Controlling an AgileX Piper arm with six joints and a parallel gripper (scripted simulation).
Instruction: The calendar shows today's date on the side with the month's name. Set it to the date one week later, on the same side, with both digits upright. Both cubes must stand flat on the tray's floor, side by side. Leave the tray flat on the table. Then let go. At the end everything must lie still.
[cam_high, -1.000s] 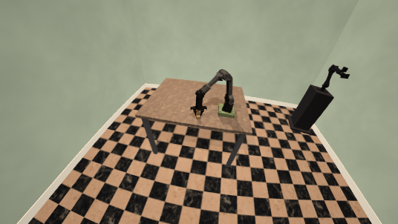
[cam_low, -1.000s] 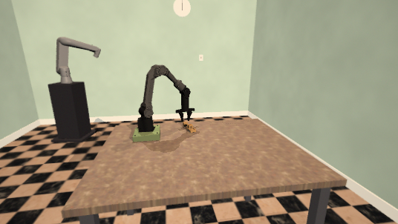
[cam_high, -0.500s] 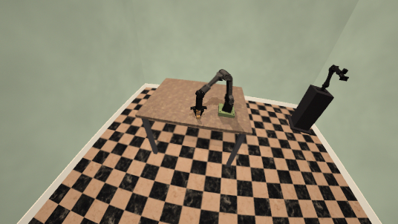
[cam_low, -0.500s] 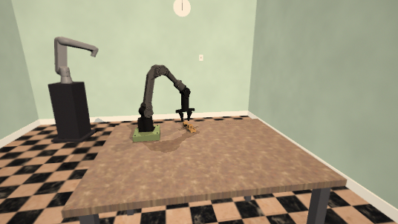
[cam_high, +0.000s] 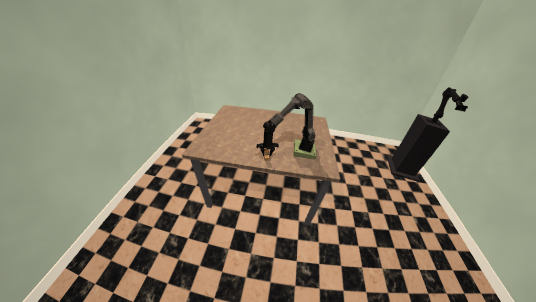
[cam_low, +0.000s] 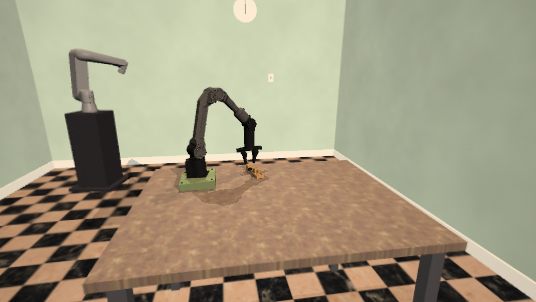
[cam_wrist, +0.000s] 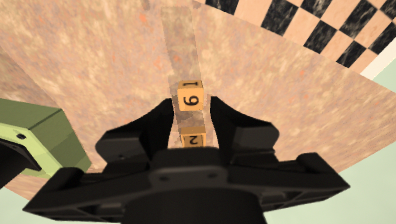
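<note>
Right now my hand is 90 mm to the left of the orange tray, 50 mm short of it and 30 mm above it.
</note>
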